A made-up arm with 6 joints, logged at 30 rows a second.
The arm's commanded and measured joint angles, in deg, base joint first. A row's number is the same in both.
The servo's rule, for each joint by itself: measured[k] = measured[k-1] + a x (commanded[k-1-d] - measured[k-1]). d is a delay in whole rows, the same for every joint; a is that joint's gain. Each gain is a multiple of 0.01, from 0.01 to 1. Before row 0 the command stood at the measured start. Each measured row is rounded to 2 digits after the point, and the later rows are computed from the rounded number. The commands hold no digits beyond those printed.
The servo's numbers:
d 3
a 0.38 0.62 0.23 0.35 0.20 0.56
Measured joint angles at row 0: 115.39, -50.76, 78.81, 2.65, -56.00, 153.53
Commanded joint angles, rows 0 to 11: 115.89, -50.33, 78.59, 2.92, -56.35, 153.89; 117.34, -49.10, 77.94, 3.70, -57.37, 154.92; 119.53, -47.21, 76.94, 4.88, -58.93, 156.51; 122.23, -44.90, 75.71, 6.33, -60.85, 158.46; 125.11, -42.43, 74.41, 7.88, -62.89, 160.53; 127.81, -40.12, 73.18, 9.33, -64.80, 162.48; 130.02, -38.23, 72.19, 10.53, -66.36, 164.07; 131.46, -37.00, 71.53, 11.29, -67.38, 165.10; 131.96, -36.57, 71.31, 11.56, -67.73, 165.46; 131.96, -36.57, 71.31, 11.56, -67.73, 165.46; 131.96, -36.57, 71.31, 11.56, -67.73, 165.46; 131.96, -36.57, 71.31, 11.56, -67.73, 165.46
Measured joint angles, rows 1 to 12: 115.39, -50.76, 78.81, 2.65, -56.00, 153.53; 115.39, -50.76, 78.81, 2.65, -56.00, 153.53; 115.39, -50.76, 78.81, 2.65, -56.00, 153.53; 115.58, -50.49, 78.76, 2.74, -56.07, 153.73; 116.25, -49.63, 78.57, 3.08, -56.33, 154.40; 117.50, -48.13, 78.20, 3.71, -56.85, 155.58; 119.30, -46.13, 77.63, 4.63, -57.65, 157.19; 121.51, -43.84, 76.89, 5.77, -58.70, 159.06; 123.90, -41.53, 76.04, 7.02, -59.92, 160.98; 126.23, -39.48, 75.15, 8.25, -61.21, 162.71; 128.22, -37.94, 74.32, 9.31, -62.44, 164.05; 129.64, -37.09, 73.63, 10.10, -63.50, 164.84
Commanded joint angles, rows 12 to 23: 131.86, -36.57, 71.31, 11.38, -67.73, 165.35; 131.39, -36.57, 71.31, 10.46, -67.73, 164.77; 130.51, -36.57, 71.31, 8.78, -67.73, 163.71; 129.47, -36.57, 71.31, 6.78, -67.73, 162.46; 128.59, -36.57, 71.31, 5.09, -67.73, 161.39; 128.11, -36.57, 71.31, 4.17, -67.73, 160.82; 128.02, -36.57, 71.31, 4.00, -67.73, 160.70; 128.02, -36.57, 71.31, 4.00, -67.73, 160.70; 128.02, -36.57, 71.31, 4.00, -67.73, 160.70; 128.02, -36.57, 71.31, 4.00, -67.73, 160.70; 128.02, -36.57, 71.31, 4.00, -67.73, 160.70; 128.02, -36.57, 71.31, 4.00, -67.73, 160.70
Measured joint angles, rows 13 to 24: 130.52, -36.77, 73.10, 10.61, -64.35, 165.19; 131.07, -36.65, 72.69, 10.94, -65.03, 165.34; 131.41, -36.60, 72.37, 11.16, -65.57, 165.41; 131.58, -36.58, 72.13, 11.24, -66.00, 165.38; 131.51, -36.57, 71.94, 10.97, -66.35, 165.04; 131.13, -36.57, 71.80, 10.20, -66.63, 164.30; 130.50, -36.57, 71.69, 9.00, -66.85, 163.27; 129.77, -36.57, 71.60, 7.63, -67.03, 162.22; 129.14, -36.57, 71.53, 6.42, -67.17, 161.44; 128.71, -36.57, 71.48, 5.57, -67.28, 161.03; 128.45, -36.57, 71.44, 5.02, -67.37, 160.85; 128.29, -36.57, 71.41, 4.66, -67.44, 160.77
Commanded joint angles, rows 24 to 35: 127.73, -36.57, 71.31, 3.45, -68.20, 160.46; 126.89, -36.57, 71.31, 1.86, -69.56, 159.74; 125.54, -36.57, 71.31, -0.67, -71.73, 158.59; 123.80, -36.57, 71.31, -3.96, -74.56, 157.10; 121.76, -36.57, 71.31, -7.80, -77.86, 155.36; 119.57, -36.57, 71.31, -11.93, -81.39, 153.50; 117.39, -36.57, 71.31, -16.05, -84.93, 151.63; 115.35, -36.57, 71.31, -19.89, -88.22, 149.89; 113.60, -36.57, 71.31, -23.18, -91.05, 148.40; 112.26, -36.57, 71.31, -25.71, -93.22, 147.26; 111.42, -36.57, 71.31, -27.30, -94.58, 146.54; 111.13, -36.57, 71.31, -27.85, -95.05, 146.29
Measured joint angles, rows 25 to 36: 128.19, -36.57, 71.39, 4.43, -67.50, 160.73; 128.13, -36.57, 71.37, 4.28, -67.55, 160.71; 128.09, -36.57, 71.36, 4.18, -67.59, 160.70; 127.95, -36.57, 71.35, 3.92, -67.71, 160.57; 127.55, -36.57, 71.34, 3.20, -68.08, 160.11; 126.79, -36.57, 71.33, 1.85, -68.81, 159.26; 125.65, -36.57, 71.33, -0.18, -69.96, 158.05; 124.17, -36.57, 71.33, -2.85, -71.54, 156.54; 122.42, -36.57, 71.33, -6.03, -73.51, 154.84; 120.51, -36.57, 71.33, -9.54, -75.79, 153.04; 118.55, -36.57, 71.33, -13.16, -78.28, 151.28; 116.67, -36.57, 71.33, -16.67, -80.83, 149.67
